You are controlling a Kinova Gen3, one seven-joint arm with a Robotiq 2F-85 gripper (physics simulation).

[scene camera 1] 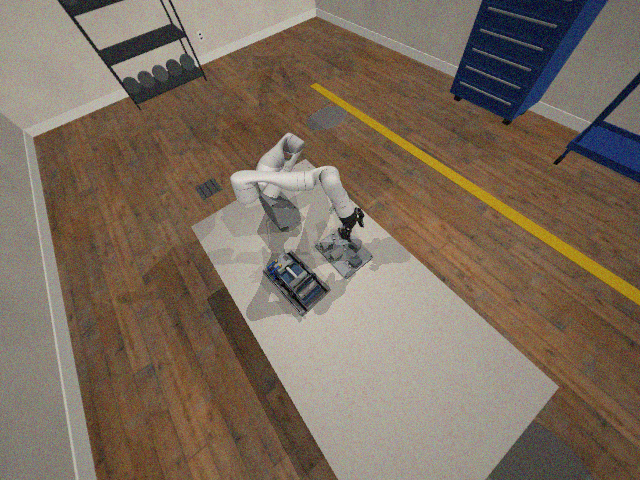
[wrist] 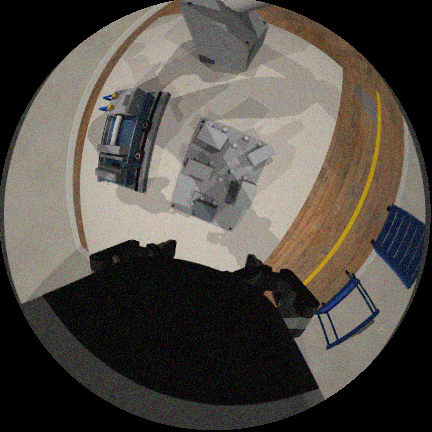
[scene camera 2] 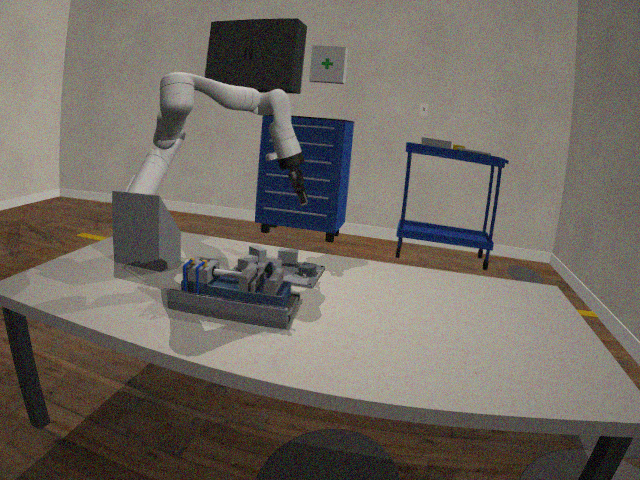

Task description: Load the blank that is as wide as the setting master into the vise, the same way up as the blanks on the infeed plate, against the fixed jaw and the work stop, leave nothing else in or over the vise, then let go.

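Seen in the pictures: gripper, fingertip midpoint: (scene camera 1: 356, 234) (wrist: 209, 255) (scene camera 2: 304, 201); arm's base, link origin: (scene camera 1: 269, 194) (scene camera 2: 135, 205).
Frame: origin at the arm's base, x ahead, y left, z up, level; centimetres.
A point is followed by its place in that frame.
My gripper (scene camera 1: 353, 227) @[x 51.5, y 13.9, z 3.6 cm] (scene camera 2: 303, 202) @[x 51.5, y 13.9, z 3.6 cm] (wrist: 209, 255) @[x 51.5, y 13.9, z 3.6 cm] is open and empty, high above the infeed plate (scene camera 1: 348, 271) @[x 55.9, y 4.8, z -17.5 cm] (wrist: 231, 221) @[x 55.7, y 18.9, z -17.5 cm]. Several grey blocks of different sizes stand on the plate among small pegs. In the wrist view one block (wrist: 213, 137) @[x 37.1, y 7.6, z -13.9 cm] is at the plate's top left, one (wrist: 199, 169) @[x 44.9, y 7.0, z -13.9 cm] near its left middle and one (wrist: 260, 155) @[x 37.1, y 18.5, z -13.9 cm] at its right edge. I cannot tell which is the setting master. The vise (scene camera 2: 235, 292) @[x 43.3, y -23.2, z -12.9 cm] (wrist: 128, 131) @[x 39.8, y -14.2, z -12.3 cm] has a blue bed and grey jaws. No block can be made out clearly between its jaws; the work stop is too small to tell.
The vise sits in a grey tray (scene camera 2: 227, 308) @[x 42.9, y -27.7, z -15.3 cm] (wrist: 154, 145) @[x 42.2, y -8.5, z -17.8 cm] beside the infeed plate. The grey robot pedestal (scene camera 2: 135, 227) @[x 3.2, y -5.2, z -5.7 cm] (wrist: 220, 42) @[x 12.9, y 1.3, z -8.1 cm] stands at the table's end. A blue drawer cabinet (scene camera 2: 305, 175) and a blue cart (scene camera 2: 444, 236) stand on the floor beyond the table.
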